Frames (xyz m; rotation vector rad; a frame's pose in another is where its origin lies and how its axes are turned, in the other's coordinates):
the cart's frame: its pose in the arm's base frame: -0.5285 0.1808 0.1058 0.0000 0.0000 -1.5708
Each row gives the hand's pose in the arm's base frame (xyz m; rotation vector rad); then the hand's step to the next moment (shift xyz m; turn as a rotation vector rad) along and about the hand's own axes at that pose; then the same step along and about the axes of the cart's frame.
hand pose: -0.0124 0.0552 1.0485 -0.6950 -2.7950 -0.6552
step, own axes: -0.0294 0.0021 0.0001 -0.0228 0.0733 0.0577
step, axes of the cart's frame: 0.0100 0.0267 -0.0075 -0.0755 0.0511 -0.0302
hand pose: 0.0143 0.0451 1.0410 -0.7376 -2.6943 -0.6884
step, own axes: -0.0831 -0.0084 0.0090 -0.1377 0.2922 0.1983
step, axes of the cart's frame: 0.0358 0.0639 -0.0412 -0.2658 0.2466 -0.1103
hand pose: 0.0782 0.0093 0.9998 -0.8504 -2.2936 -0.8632
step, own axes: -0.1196 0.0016 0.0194 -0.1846 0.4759 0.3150
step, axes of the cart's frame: 0.0287 0.0744 -0.0912 -0.4418 0.3777 -0.1482
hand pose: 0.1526 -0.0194 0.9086 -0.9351 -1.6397 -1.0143
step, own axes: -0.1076 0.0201 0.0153 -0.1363 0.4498 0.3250
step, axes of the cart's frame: -0.0089 0.0400 -0.1026 -0.4472 0.3387 -0.1087
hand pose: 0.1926 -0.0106 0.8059 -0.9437 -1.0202 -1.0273
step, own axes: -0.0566 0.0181 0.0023 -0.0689 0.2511 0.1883
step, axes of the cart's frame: -0.0188 0.0062 -0.0561 -0.2546 0.1890 -0.0521
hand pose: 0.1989 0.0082 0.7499 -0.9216 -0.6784 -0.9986
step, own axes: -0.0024 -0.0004 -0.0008 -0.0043 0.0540 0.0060
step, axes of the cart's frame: -0.0002 -0.0013 -0.0022 -0.0200 0.0472 -0.0185
